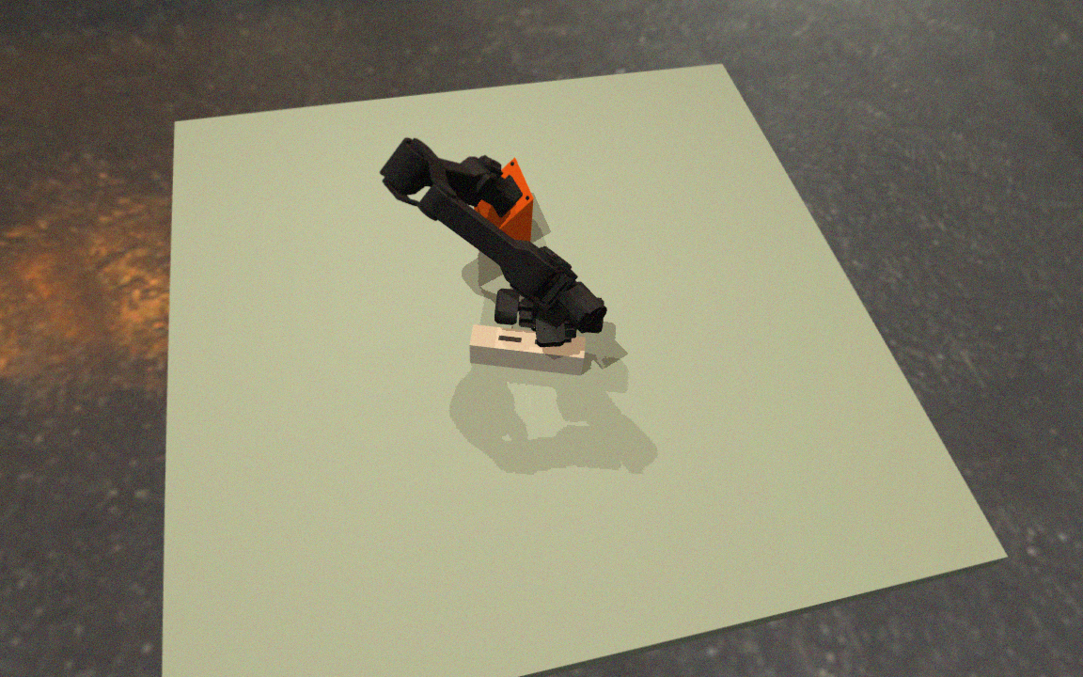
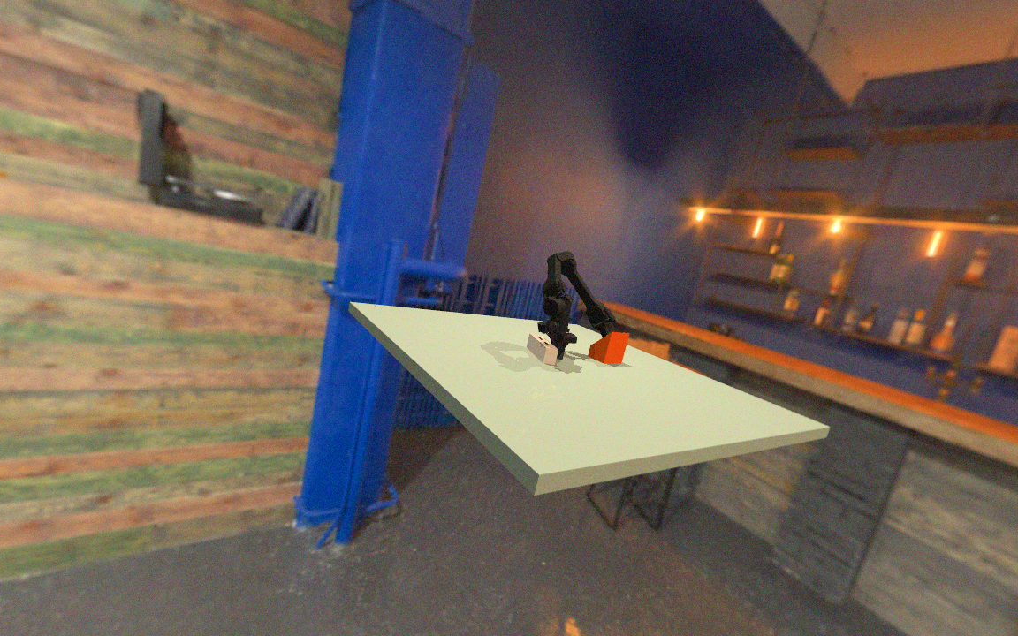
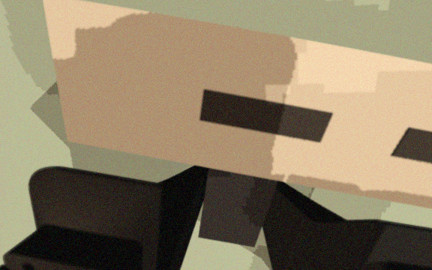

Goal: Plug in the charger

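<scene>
Right now my gripper tip is 10 mm to the left of the dark grey charger, 10 mm below it and 10 mm short of it.
</scene>
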